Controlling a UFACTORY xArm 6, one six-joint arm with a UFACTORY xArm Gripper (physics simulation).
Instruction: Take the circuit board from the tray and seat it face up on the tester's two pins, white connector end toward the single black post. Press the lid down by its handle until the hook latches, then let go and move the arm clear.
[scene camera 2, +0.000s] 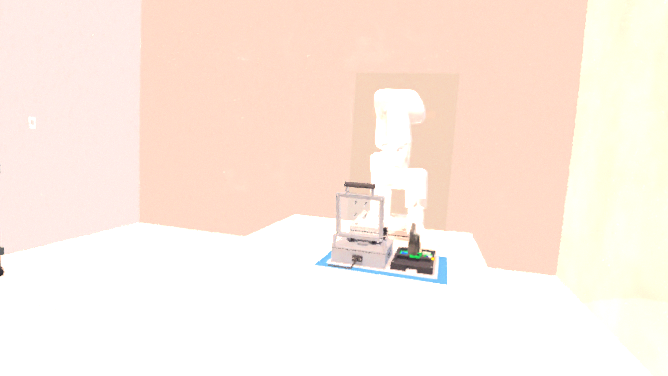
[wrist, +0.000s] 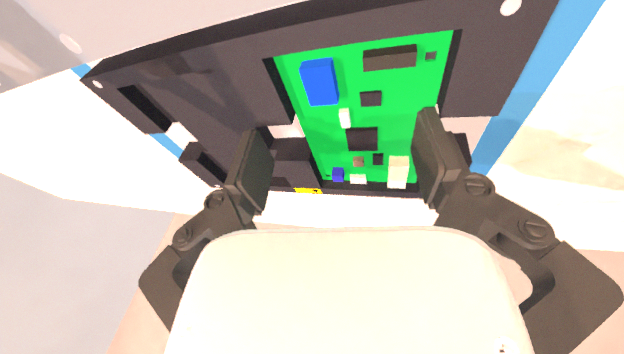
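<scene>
The green circuit board lies face up in the black tray, its blue block at the far end and white connector at the near end in the wrist view. My gripper is open and empty, low at the tray; in the wrist view one finger is over the tray left of the board, the other at the board's right edge. The grey tester stands left of the tray in the scene view, its framed lid raised upright with the dark handle on top. The tester's pins and black post are not discernible.
Tester and tray stand close together on a blue-edged mat on the white table. A short dark cable lies at the tester's front. The arm rises behind them. A yellow mark is on the tray's near rim.
</scene>
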